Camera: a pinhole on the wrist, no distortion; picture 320 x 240 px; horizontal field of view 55.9 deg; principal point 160.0 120.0 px. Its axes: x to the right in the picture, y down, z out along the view. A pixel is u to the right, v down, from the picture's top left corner.
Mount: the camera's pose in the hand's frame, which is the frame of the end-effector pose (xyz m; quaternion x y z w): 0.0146 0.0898 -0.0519 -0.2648 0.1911 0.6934 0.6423
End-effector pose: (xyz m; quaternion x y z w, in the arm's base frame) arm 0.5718 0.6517 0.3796 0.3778 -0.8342 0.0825 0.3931
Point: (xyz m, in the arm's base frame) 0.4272 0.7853 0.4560
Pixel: outside the picture
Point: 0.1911 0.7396 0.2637
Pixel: 141.8 78.2
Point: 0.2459 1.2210 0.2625
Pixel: outside the picture
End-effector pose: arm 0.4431 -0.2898 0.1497 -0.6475 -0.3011 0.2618 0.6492
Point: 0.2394 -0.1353 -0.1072
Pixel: 106.1 132.0
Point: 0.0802 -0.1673 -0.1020
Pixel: 71.3 217.2
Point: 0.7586 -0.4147 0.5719
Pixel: behind the camera
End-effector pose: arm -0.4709 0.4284 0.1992 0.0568 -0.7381 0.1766 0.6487
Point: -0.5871 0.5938 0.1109
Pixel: 204.3 188.8
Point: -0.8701 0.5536 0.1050
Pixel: 82.8 106.1
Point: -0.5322 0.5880 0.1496
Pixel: 254.6 168.8
